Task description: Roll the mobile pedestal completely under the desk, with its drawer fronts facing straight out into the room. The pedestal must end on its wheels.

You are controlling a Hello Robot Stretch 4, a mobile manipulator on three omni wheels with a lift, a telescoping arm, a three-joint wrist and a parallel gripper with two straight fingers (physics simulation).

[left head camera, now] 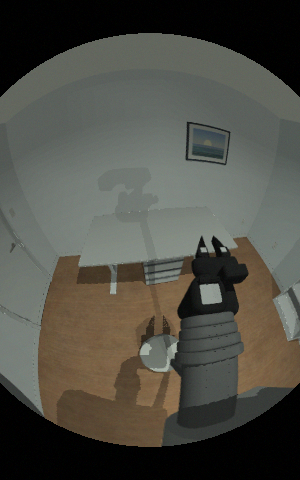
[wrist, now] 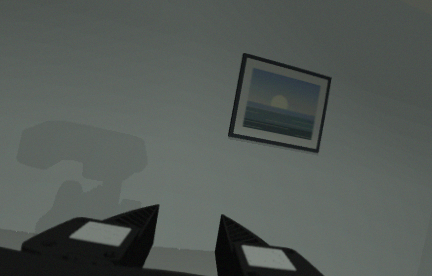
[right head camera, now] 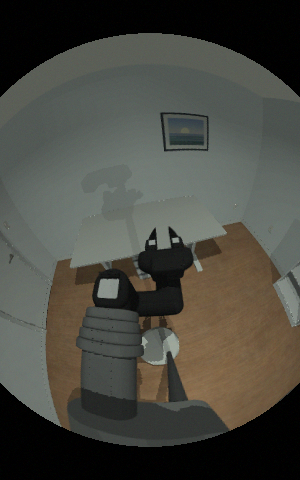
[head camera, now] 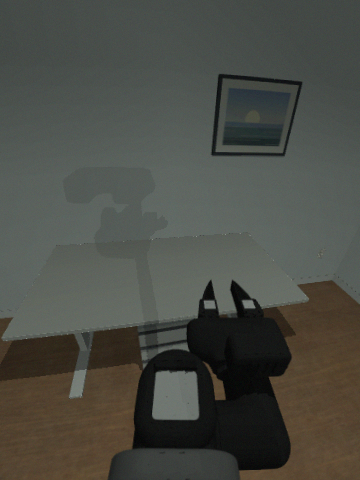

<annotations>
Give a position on a framed picture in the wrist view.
At 278,104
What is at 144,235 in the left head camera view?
A white desk.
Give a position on a white desk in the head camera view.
82,288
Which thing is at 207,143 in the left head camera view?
A framed picture.
</annotations>
